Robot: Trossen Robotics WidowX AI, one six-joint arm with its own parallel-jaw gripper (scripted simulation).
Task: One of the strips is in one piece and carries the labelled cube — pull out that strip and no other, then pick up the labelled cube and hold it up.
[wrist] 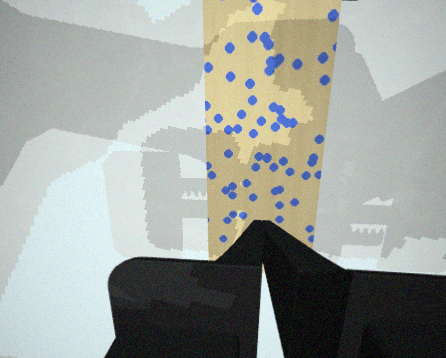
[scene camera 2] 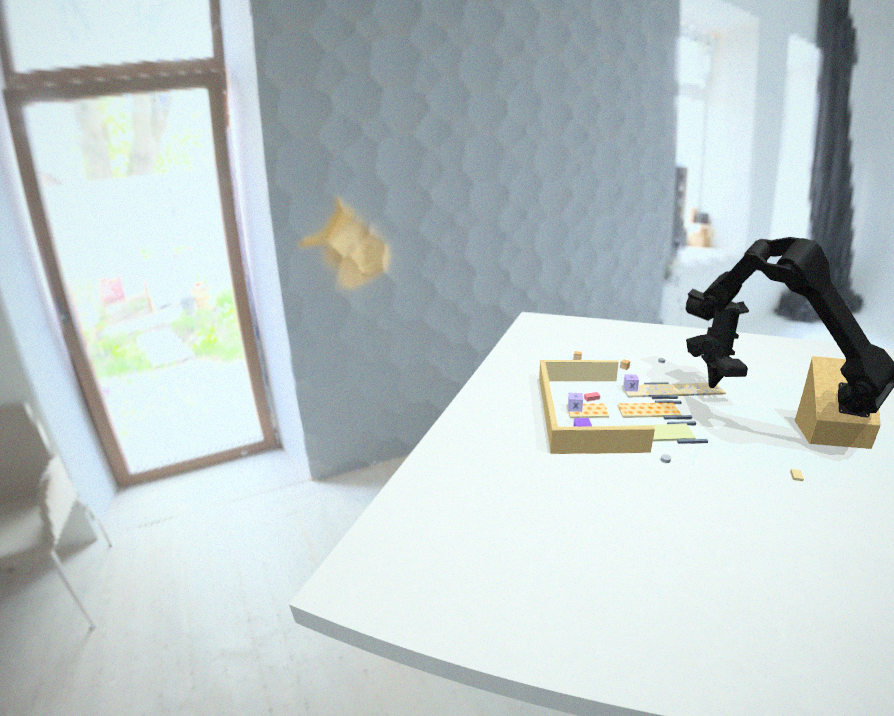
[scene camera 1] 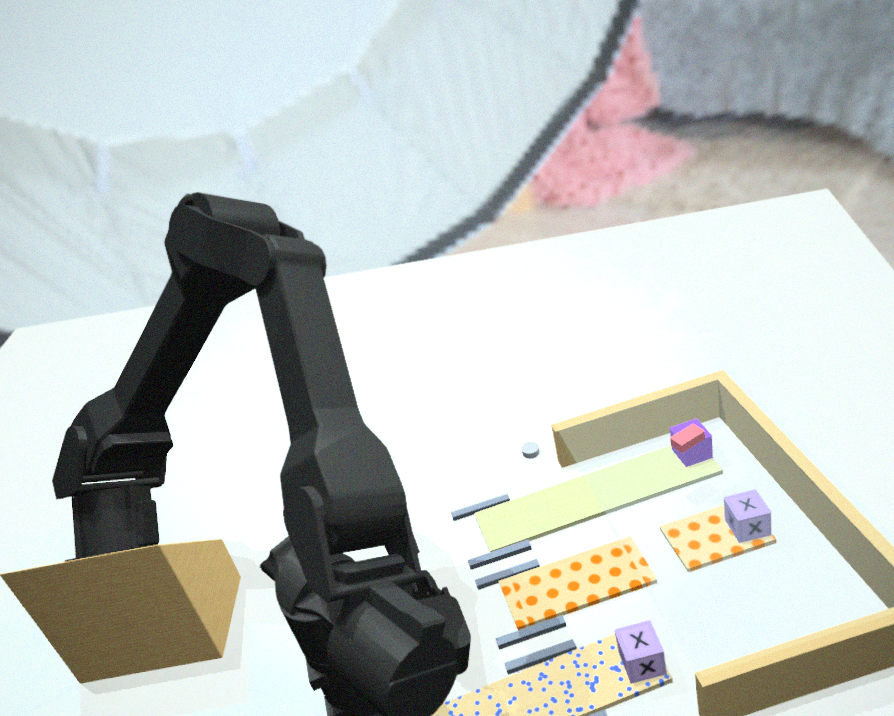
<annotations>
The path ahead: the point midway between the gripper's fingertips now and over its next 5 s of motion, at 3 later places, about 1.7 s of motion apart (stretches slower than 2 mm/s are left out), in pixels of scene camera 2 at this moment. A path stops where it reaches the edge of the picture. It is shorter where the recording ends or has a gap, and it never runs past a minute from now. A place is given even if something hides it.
My gripper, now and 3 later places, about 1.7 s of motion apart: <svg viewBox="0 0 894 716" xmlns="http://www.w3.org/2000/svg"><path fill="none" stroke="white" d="M711 387L687 367L640 376L668 376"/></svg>
</annotations>
